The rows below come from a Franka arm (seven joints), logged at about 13 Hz.
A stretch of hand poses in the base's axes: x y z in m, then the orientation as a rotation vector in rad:
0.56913, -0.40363, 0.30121, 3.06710, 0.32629, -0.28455
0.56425, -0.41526, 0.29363, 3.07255, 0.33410, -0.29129
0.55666, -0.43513, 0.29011, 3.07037, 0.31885, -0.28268
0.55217, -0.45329, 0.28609, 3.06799, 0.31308, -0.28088
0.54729, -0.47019, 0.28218, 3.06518, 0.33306, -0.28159
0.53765, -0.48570, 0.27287, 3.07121, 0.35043, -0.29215
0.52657, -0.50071, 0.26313, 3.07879, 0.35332, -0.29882
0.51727, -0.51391, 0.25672, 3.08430, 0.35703, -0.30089
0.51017, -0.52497, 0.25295, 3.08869, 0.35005, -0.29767
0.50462, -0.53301, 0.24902, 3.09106, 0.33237, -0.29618
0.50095, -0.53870, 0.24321, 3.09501, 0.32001, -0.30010
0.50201, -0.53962, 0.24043, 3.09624, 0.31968, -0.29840
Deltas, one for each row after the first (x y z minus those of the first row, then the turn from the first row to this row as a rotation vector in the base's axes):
-0.00488, -0.01163, -0.00758, 0.00677, 0.00480, 0.00389
-0.01247, -0.03150, -0.01110, 0.00197, -0.00126, -0.00515
-0.01696, -0.04966, -0.01512, -0.00132, -0.00267, -0.00838
-0.02184, -0.06656, -0.01903, -0.00084, -0.00183, 0.00463
-0.03148, -0.08207, -0.02834, 0.00820, 0.00571, 0.01433
-0.04256, -0.09708, -0.03808, 0.01628, 0.01041, 0.01476
-0.05186, -0.11028, -0.04449, 0.02236, 0.01207, 0.01613
-0.05896, -0.12134, -0.04826, 0.02540, 0.01000, 0.01114
-0.06451, -0.12938, -0.05219, 0.02476, 0.00869, -0.00023
-0.06818, -0.13507, -0.05800, 0.02674, 0.01107, -0.00865
-0.06712, -0.13599, -0.06078, 0.02785, 0.01002, -0.00901

